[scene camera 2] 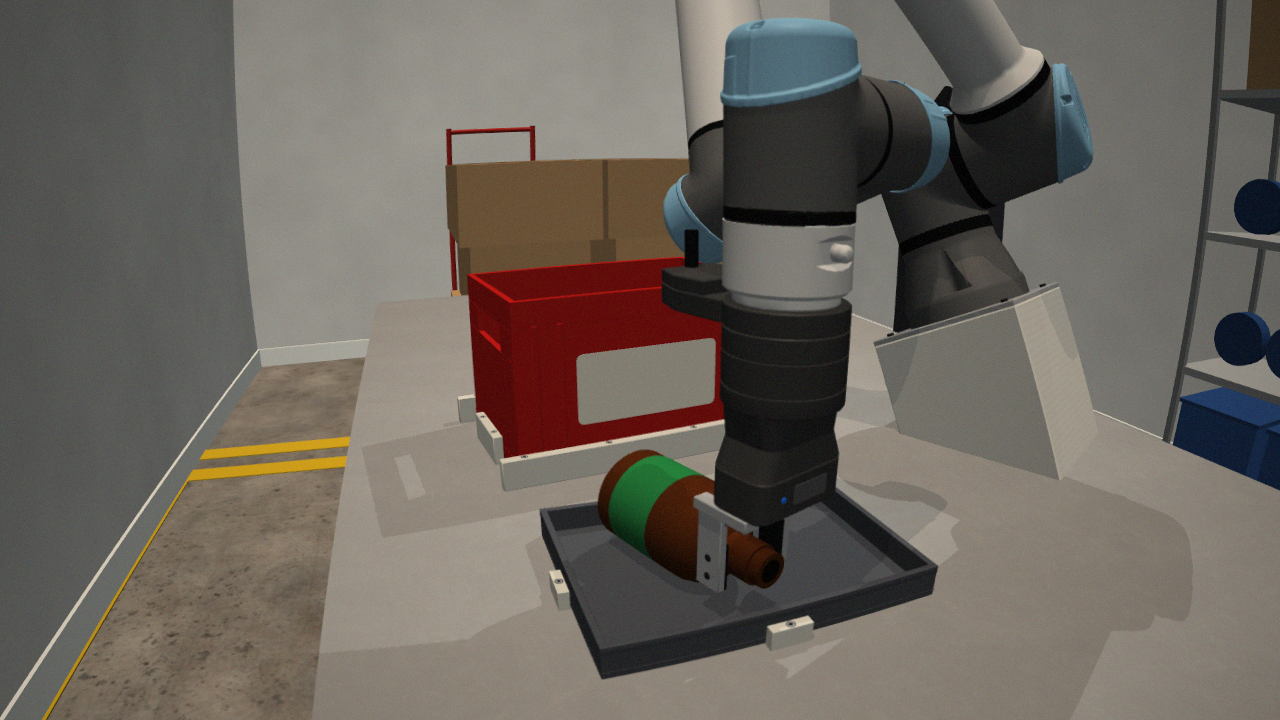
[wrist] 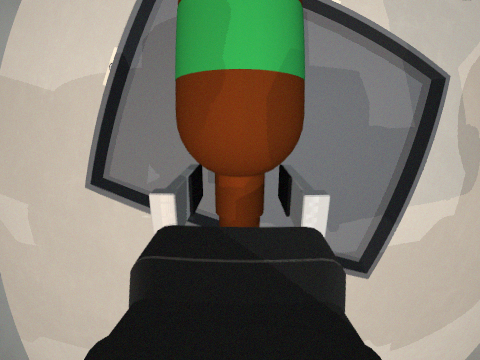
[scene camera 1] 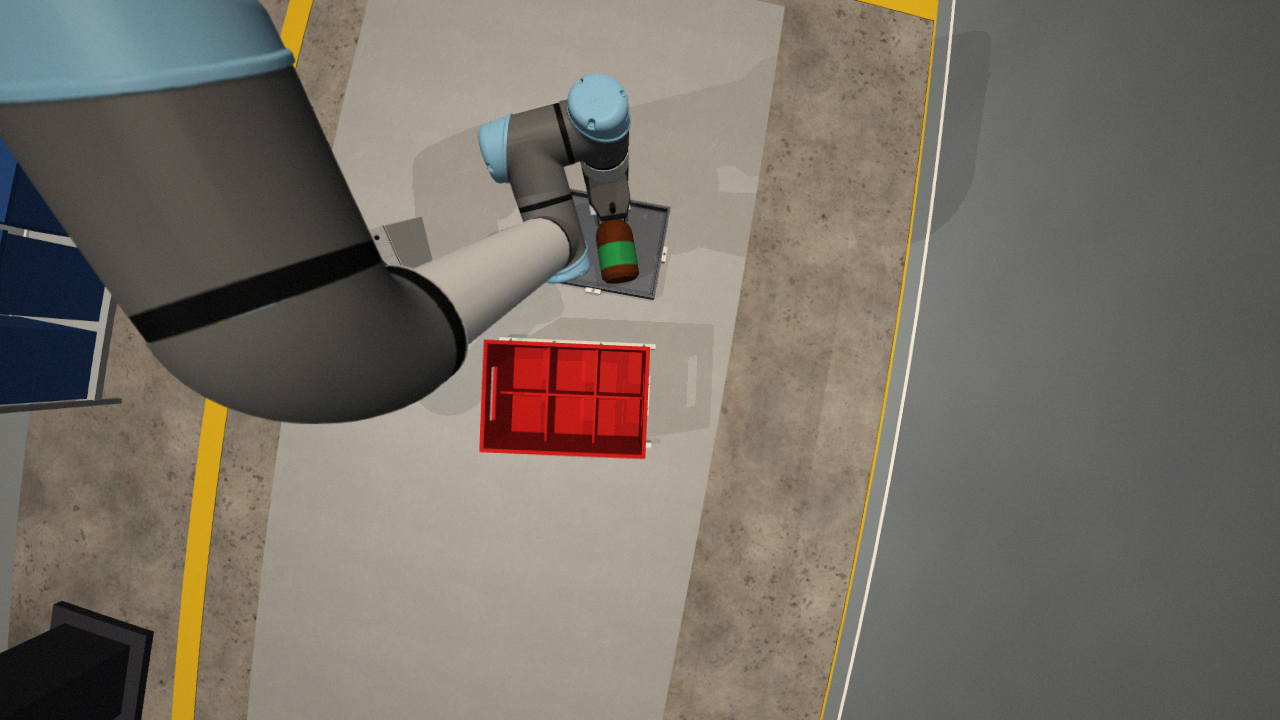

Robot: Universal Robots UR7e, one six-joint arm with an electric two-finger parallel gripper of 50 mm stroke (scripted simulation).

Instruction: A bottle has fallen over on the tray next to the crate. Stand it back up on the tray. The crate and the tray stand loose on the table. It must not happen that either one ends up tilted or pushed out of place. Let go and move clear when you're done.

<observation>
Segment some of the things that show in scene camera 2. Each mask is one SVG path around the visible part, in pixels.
My gripper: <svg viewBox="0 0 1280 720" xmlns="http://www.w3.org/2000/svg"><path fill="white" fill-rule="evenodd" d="M851 328L846 333L834 337L794 340L748 335L731 330L722 323L720 399L724 409L725 435L715 462L714 495L705 492L694 496L693 505L694 508L699 510L696 580L716 593L726 590L729 552L727 527L731 527L737 530L739 534L744 535L757 530L759 527L758 539L774 546L775 551L781 553L784 560L786 560L790 516L835 494L839 450L834 426L837 412L844 407L846 400Z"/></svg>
A bottle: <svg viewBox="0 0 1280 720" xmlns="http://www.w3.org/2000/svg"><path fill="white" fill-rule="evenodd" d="M728 527L727 544L729 545L727 576L732 574L748 585L756 585L762 589L772 586L779 579L783 571L783 556L776 552L773 546L753 536L753 531L744 535ZM624 456L609 470L602 482L598 496L598 513L601 522L610 532L675 576L687 581L701 583L696 580L699 510L693 507L694 496L705 492L714 495L715 481L653 450L638 450Z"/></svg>
</observation>
